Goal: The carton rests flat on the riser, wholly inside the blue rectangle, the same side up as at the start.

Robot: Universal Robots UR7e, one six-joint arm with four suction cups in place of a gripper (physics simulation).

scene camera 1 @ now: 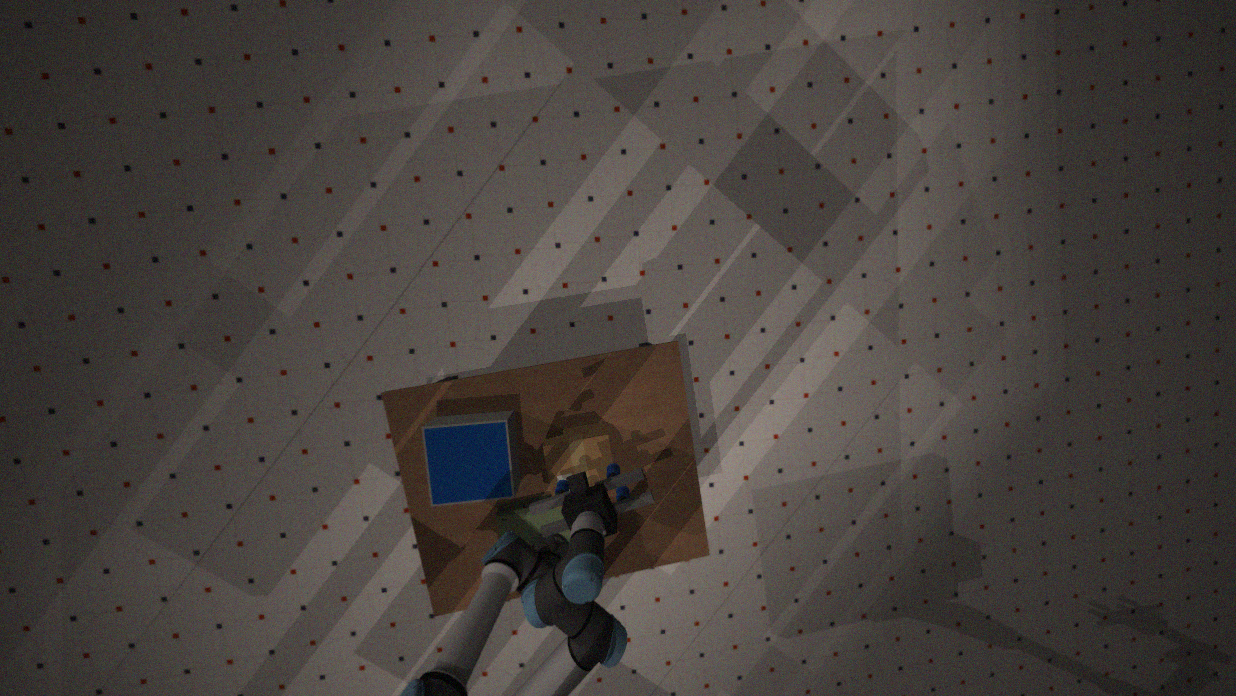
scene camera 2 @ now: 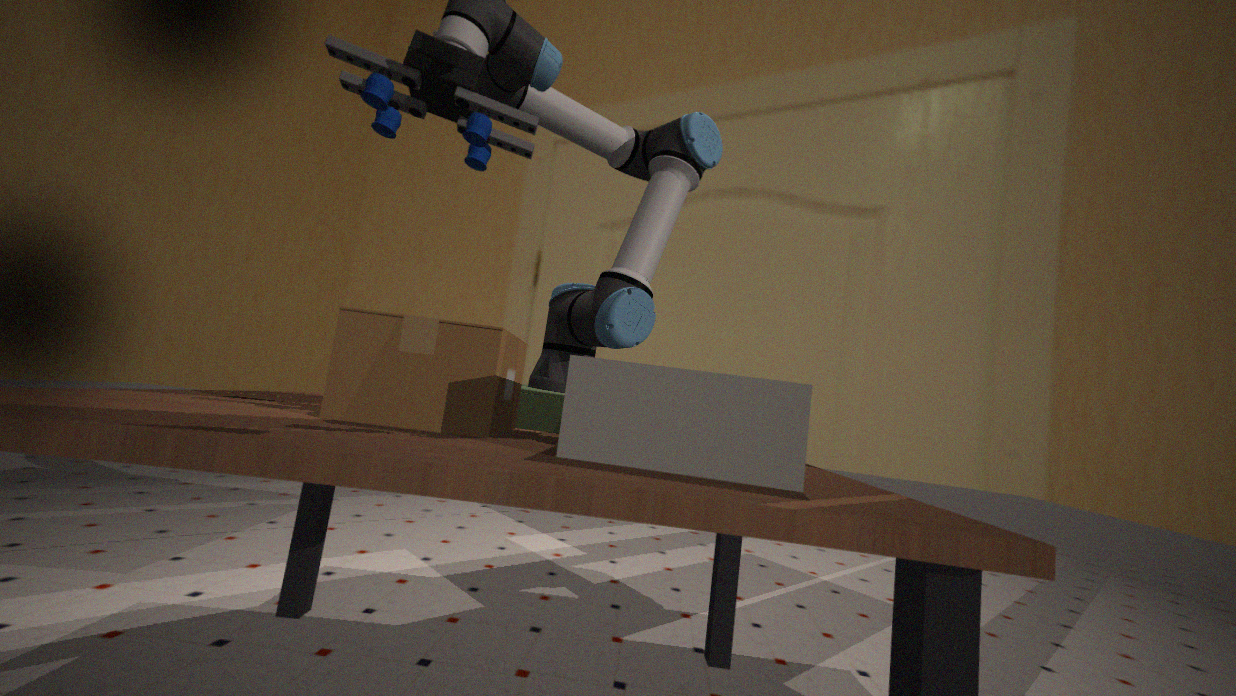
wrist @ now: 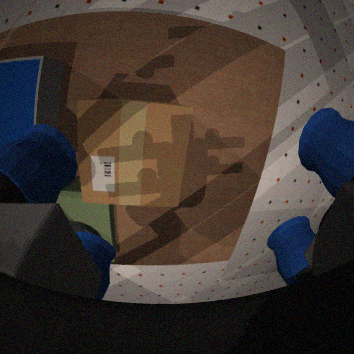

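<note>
The brown carton stands flat on the table, apart from the riser. Pale tape crosses its top and a white barcode label shows in the wrist view. The grey riser stands to the carton's left in scene camera 1 and the wrist view. The blue rectangle, with a pale edge, covers the riser's top; nothing rests on it. My gripper is open, its blue cups bare, high above the table. It partly hides the carton in scene camera 1.
A green block lies by the arm's base, near the carton. The wooden table ends a short way beyond the carton, on the side away from the riser. A door stands behind the arm.
</note>
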